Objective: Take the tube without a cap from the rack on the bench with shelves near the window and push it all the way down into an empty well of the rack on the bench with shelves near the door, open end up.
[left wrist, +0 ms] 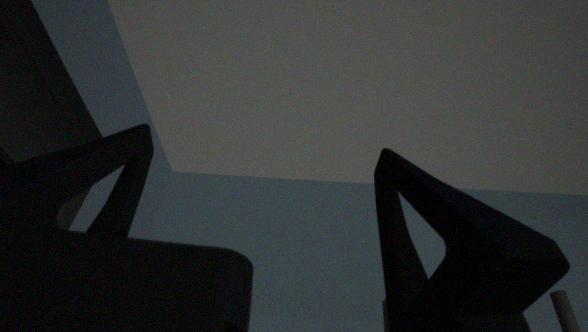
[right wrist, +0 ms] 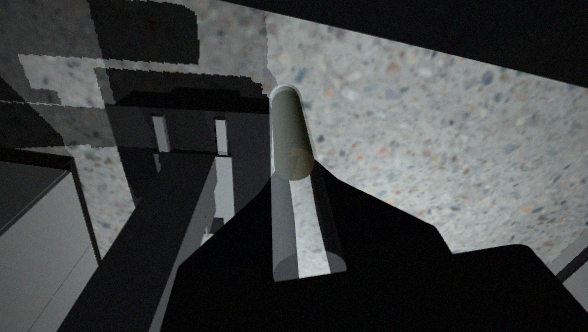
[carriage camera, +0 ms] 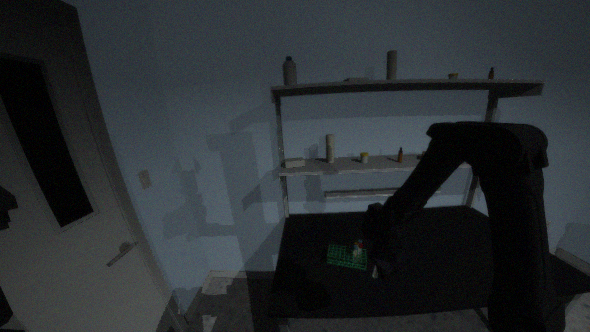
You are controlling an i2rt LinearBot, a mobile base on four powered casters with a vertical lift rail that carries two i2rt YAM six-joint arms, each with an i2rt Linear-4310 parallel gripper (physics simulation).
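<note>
The uncapped tube (right wrist: 291,135) (carriage camera: 375,273) is clear with yellowish liquid in its rounded lower part. Its open end faces the right wrist camera and its rounded end points down. My right gripper (right wrist: 298,172) (carriage camera: 381,261) is shut on it; in the carriage view only the tube's pale lower end shows below the dark fingers. The green rack (carriage camera: 337,257) stands on the black bench (carriage camera: 430,282), left of my right gripper in the picture, with a few capped tubes (carriage camera: 358,247) in its right part. My left gripper (left wrist: 266,148) is open and empty, raised toward the ceiling.
Above the bench are a lower shelf (carriage camera: 345,168) and an upper shelf (carriage camera: 330,88) with bottles, jars and boxes. A door (carriage camera: 112,290) with a handle is at the left. The right wrist view shows speckled floor (right wrist: 425,150) and a dark edge at the top.
</note>
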